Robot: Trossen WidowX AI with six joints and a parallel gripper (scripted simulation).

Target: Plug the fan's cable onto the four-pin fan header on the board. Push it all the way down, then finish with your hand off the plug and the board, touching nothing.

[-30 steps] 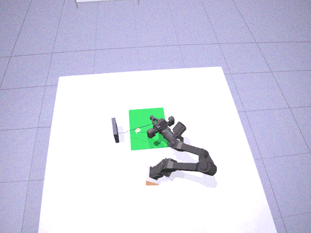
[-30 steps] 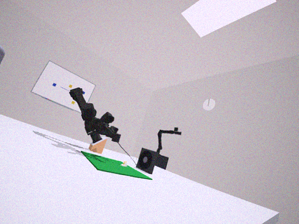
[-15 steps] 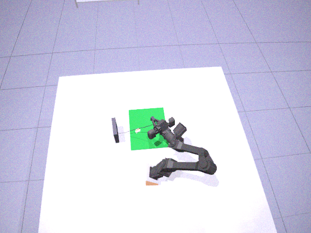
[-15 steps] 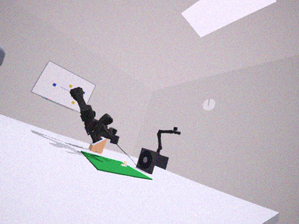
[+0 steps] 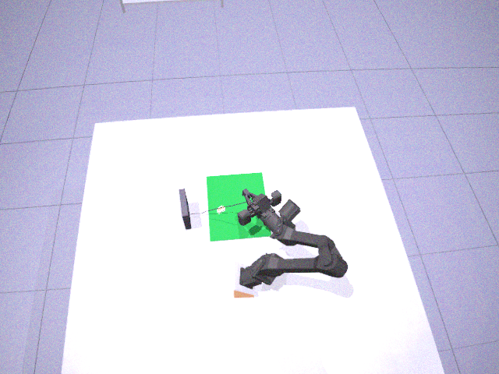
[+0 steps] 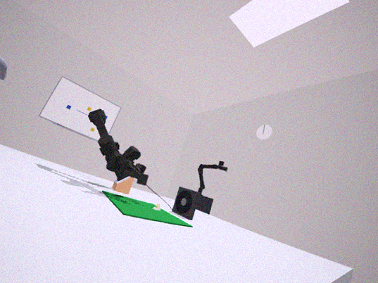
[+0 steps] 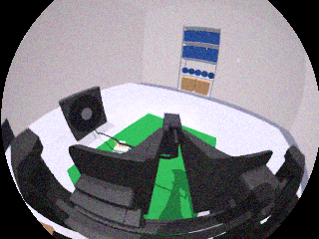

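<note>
My gripper tip is now 1 cm short of the green board, 4 cm to the right of it and 12 cm above it. Also, from my gripper tip: black fan: 6 cm behind, 23 cm to the left, 5 cm below; four-pin header: 2 cm behind, 10 cm to the left, 11 cm below; dark plug: 1 cm below.
</note>
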